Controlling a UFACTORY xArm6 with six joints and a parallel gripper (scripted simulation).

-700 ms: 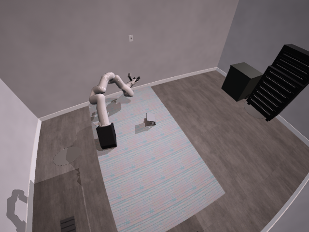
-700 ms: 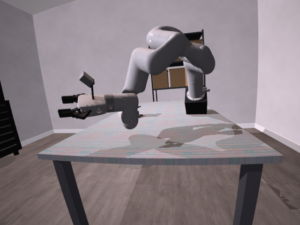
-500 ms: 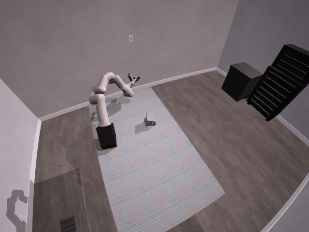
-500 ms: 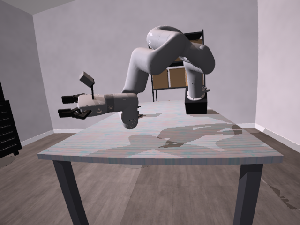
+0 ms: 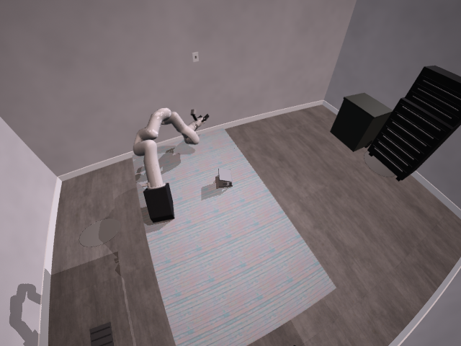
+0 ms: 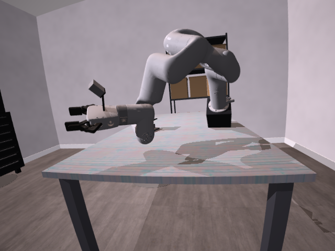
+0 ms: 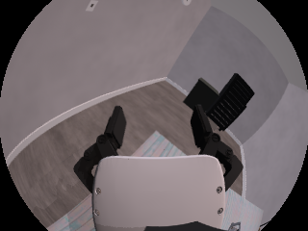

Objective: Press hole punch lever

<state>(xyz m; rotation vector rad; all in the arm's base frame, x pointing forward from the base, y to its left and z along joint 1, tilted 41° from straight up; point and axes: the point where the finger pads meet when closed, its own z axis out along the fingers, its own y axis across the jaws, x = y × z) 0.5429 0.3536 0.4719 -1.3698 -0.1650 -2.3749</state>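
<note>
The hole punch lever is 70 mm behind my hand, 610 mm to the right of it and 140 mm below it. Round my hand: hole punch 60 mm behind, 610 mm to the right, 160 mm below.
</note>
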